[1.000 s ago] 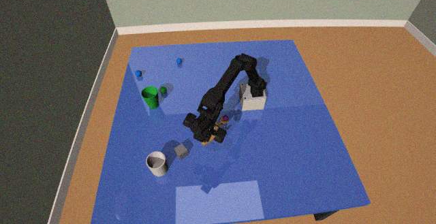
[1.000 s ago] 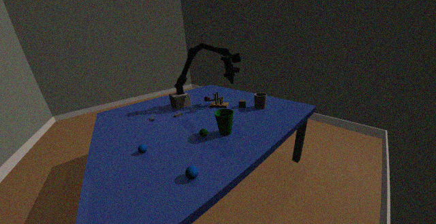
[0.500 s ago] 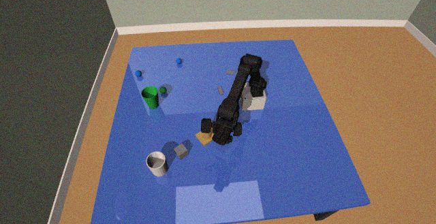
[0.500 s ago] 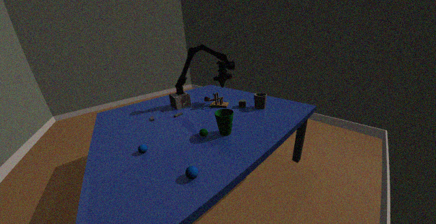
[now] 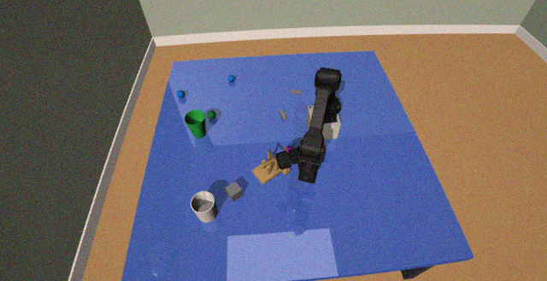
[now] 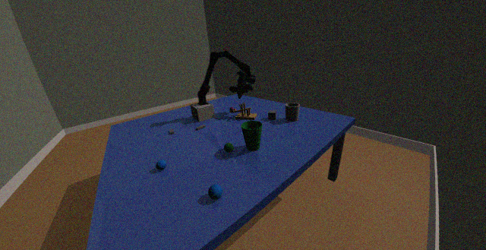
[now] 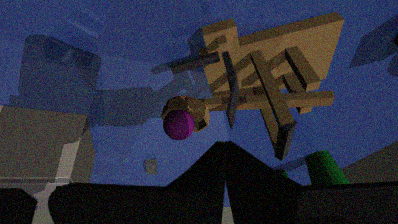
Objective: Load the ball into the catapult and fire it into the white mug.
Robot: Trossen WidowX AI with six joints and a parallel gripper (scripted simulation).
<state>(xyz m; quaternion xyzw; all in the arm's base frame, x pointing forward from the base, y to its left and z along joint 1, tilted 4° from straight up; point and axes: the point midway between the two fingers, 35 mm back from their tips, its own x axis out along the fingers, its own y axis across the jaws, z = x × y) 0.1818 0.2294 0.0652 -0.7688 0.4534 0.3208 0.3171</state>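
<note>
My gripper tip is 8 cm to the left of the magenta ball and 6 cm above it. From my gripper tip the other things lie so: wooden catapult 5 cm ahead, 3 cm to the right, 7 cm below; then white mug 35 cm ahead, 17 cm to the left, 10 cm below; then dark cube 24 cm ahead, 9 cm to the left, 10 cm below.
</note>
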